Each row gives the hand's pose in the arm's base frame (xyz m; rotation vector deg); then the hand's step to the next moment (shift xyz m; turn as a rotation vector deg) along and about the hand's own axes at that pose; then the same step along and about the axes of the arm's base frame.
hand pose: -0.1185 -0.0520 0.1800 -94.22 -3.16 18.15
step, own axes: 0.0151 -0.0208 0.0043 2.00 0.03 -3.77
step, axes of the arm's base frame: 0.0166 0.0097 0.0176 2.81 -3.21 -0.13
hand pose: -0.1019 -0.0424 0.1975 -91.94 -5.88 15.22
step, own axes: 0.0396 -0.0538 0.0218 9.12 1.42 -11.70
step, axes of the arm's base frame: 0.0385 0.0332 0.0486 11.41 -9.37 -2.03
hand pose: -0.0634 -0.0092 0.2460 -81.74 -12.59 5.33
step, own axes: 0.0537 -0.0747 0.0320 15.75 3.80 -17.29
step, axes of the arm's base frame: 0.0408 0.0307 0.0829 19.20 -13.15 -4.46
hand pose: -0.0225 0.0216 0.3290 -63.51 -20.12 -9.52
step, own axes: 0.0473 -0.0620 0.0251 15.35 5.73 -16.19
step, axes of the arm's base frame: 0.0204 -0.0028 0.0793 19.20 -11.33 -5.80
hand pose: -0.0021 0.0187 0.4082 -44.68 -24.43 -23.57
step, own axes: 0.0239 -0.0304 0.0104 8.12 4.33 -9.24
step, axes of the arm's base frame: 0.0025 -0.0165 0.0364 10.95 -5.66 -4.25
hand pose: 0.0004 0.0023 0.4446 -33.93 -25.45 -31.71
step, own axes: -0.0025 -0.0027 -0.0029 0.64 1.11 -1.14
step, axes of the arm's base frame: -0.0029 -0.0028 -0.0024 1.42 -0.17 -0.95
